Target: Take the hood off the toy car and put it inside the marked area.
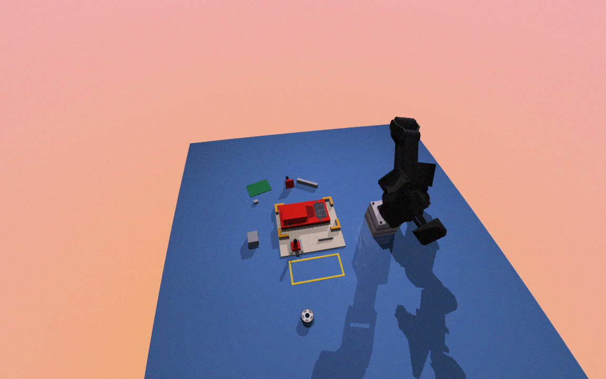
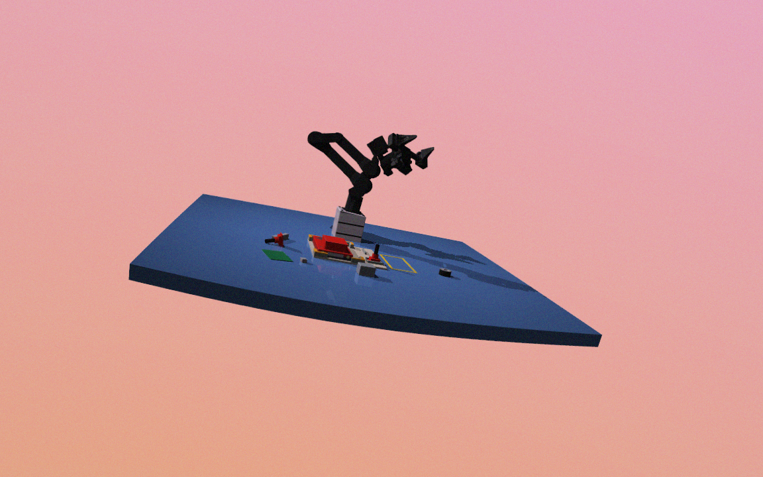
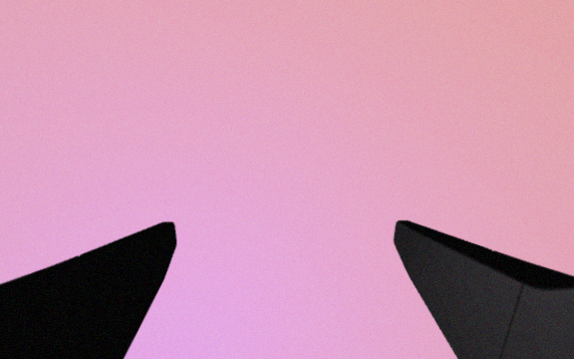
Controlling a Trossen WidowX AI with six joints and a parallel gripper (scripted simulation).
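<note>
The hood is 15 cm ahead of my gripper tip, 30 cm to the right of it and 37 cm below it. Round my gripper tip: green plate: 26 cm ahead, 50 cm to the right, 41 cm below.
</note>
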